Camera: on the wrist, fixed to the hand. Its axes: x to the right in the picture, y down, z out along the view.
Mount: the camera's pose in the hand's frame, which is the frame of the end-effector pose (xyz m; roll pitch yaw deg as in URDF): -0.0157 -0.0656 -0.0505 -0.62 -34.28 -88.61
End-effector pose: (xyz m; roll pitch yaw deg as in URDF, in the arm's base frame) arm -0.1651 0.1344 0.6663 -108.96 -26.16 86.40
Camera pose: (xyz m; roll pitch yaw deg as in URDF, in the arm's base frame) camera -0.1418 0.0842 0.7298 149.29 -33.08 -166.54
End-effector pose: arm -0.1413 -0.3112 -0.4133 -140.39 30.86 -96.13
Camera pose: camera -0.1260 -0.3409 -0.3359 -148.79 -3.98 -9.85
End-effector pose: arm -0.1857 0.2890 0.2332 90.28 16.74 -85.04
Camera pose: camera -0.1380 0.3271 0.1751 -26.77 53.08 163.53
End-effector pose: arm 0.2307 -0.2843 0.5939 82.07 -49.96 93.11
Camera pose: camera 0.1874 -0.2416 0.5356 61.01 27.45 43.90
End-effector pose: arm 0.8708 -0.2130 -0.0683 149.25 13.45 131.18
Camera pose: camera 0.8175 -0.2769 -0.0551 -152.20 62.40 -114.43
